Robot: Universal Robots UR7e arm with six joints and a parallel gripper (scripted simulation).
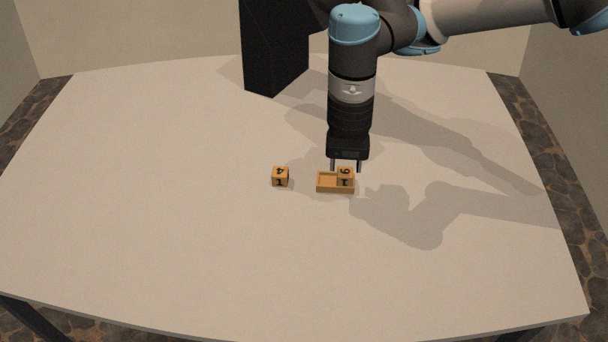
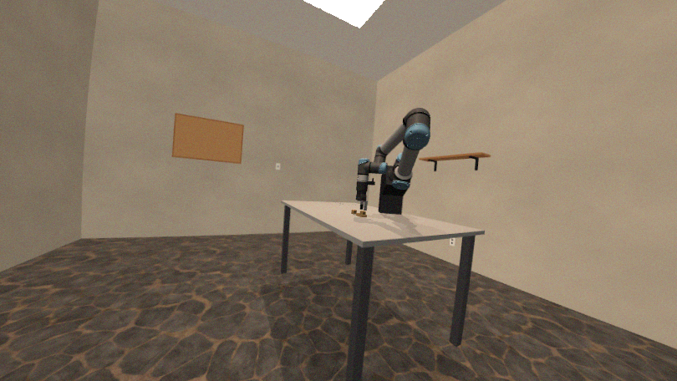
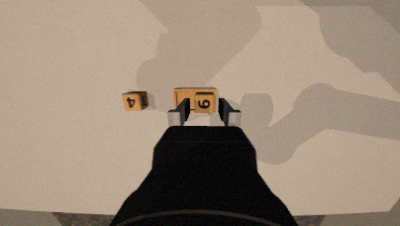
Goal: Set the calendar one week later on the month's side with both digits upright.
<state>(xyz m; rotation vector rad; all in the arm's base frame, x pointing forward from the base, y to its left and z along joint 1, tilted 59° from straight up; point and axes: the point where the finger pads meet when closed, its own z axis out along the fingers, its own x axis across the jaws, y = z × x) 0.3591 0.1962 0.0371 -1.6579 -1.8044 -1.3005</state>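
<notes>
The cube is 40 mm below my hand. From my hand the other things lie so: orange tray 20 mm to the right, 60 mm below.
</notes>
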